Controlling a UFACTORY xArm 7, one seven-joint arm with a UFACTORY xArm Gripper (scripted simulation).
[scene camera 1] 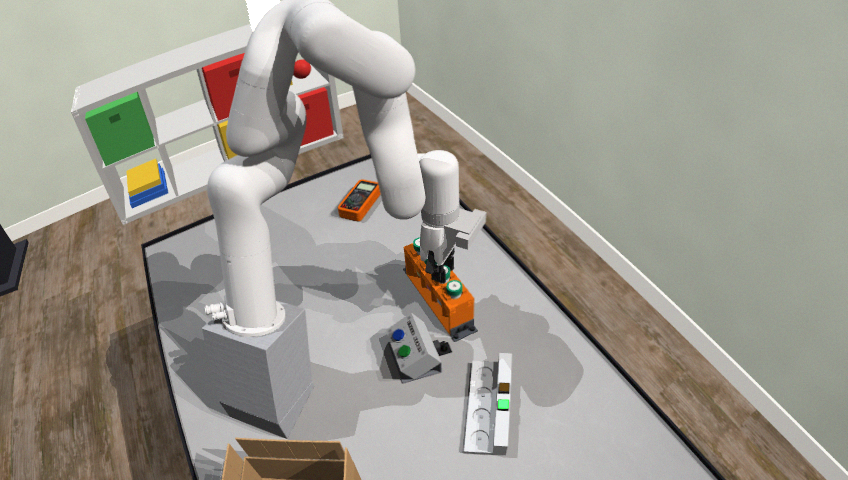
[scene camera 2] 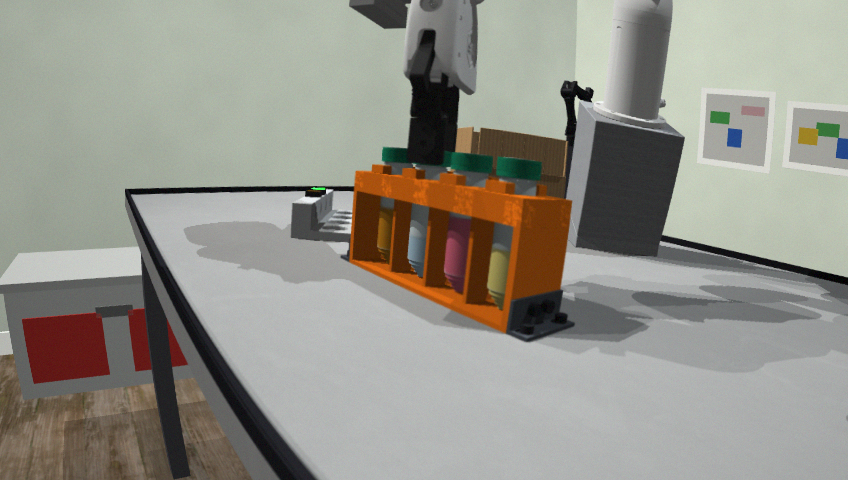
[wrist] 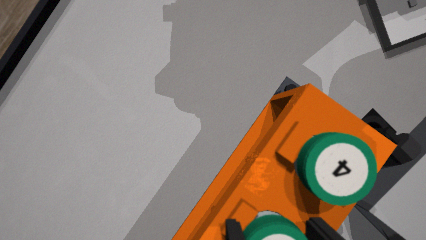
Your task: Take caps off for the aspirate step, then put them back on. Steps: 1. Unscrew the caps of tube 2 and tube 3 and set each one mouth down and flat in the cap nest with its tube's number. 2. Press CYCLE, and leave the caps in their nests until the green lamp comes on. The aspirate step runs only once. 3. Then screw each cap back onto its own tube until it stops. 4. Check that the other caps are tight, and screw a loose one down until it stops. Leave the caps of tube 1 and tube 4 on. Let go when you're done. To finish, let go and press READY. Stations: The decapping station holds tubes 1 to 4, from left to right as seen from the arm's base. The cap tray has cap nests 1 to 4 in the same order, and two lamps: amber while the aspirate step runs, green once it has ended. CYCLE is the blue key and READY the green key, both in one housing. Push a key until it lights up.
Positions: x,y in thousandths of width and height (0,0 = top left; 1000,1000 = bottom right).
Note:
In view: my gripper (scene camera 2: 509,343) and a cardboard box (scene camera 2: 650,318).
My gripper also shows in scene camera 1 (scene camera 1: 522,572). The wrist view misses the cardboard box: it is out of frame.

